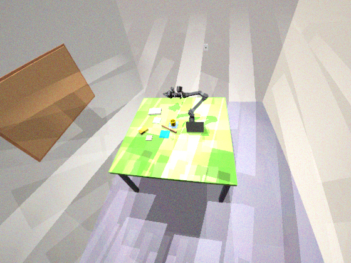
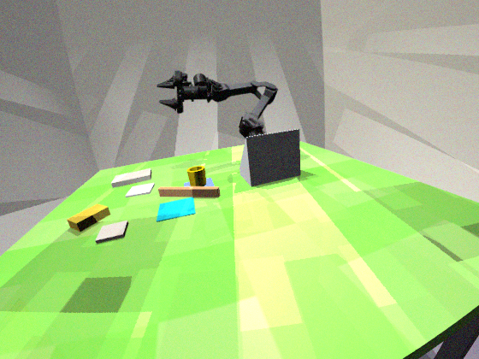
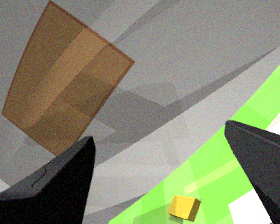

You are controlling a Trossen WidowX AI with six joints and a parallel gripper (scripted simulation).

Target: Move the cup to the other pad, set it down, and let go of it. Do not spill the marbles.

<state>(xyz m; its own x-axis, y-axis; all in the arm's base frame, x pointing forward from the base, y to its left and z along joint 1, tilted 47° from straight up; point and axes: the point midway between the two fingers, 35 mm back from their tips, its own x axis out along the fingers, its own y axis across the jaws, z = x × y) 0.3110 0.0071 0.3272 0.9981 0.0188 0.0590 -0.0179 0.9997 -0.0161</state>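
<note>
Right now the yellow cup is 9 cm behind my gripper tip, 16 cm to the left of it and 34 cm below it. The rest, counted from my gripper tip: pale blue pad: 9 cm behind, 16 cm to the left, 38 cm below; brown bar: 4 cm behind, 24 cm to the left, 37 cm below; cyan pad: 1 cm ahead, 31 cm to the left, 38 cm below.
</note>
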